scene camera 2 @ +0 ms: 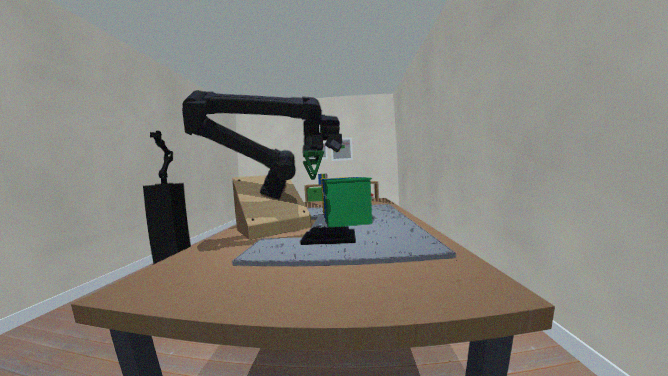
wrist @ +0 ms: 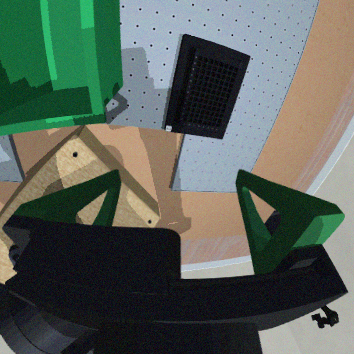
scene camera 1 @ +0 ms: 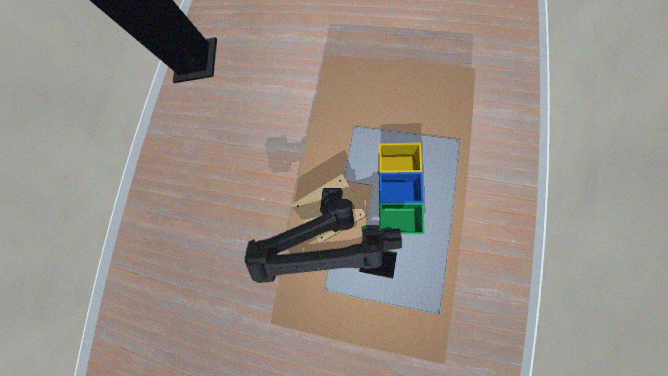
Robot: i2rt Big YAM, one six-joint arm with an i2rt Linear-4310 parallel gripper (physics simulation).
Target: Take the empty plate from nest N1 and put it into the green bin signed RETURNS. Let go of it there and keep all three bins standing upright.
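Places are measured from the arm's base along level axes (x ahead, y left, z up), in millimetres.
Pixels of known places: gripper, fingertip midpoint: (scene camera 2: 313,177) (wrist: 177,175); arm's base at its link origin: (scene camera 2: 273,187) (scene camera 1: 330,200).
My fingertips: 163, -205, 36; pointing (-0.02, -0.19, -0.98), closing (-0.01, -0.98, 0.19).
For each thing: its top centre in the pictures, then the offset to it from my fingertips, as dx, dy, dz. "spot": a spot on its surface instead. Level surfaces: height alone.
- black nest at a spot on its surface: (scene camera 2: 327,236) spot: +21, -126, -176
- green bin at its top centre: (scene camera 2: 345,178) (scene camera 1: 402,218) +137, +109, -14
- blue bin at its top centre: (scene camera 1: 401,187) +144, +240, -14
- yellow bin at its top centre: (scene camera 1: 400,157) +152, +371, -14
- grey board at its surface level: dz -194
The black plate with a grid of wells (wrist: 214,95) lies flat in a black nest (scene camera 1: 381,266) (scene camera 2: 327,236) (wrist: 178,85) on the perforated board; a small light label, not readable, is at one corner. The green bin (scene camera 1: 402,220) (scene camera 2: 349,202) (wrist: 62,55) stands upright beside it, at one end of the bin row. My gripper (scene camera 2: 313,167) (wrist: 177,175) is open and empty, with green fingers. It hangs higher than the bin rims, beside the green bin. In the wrist view the nest appears beyond the fingertips. The fingers are mostly hidden in the top view.
The blue bin (scene camera 1: 401,188) and yellow bin (scene camera 1: 400,157) stand upright in line with the green bin. A wooden wedge (scene camera 1: 332,183) (scene camera 2: 272,217) (wrist: 66,160) carries my arm's base beside the grey board (scene camera 1: 435,200) (scene camera 2: 400,245) (wrist: 280,50). A black pedestal (scene camera 2: 166,215) stands beyond the table.
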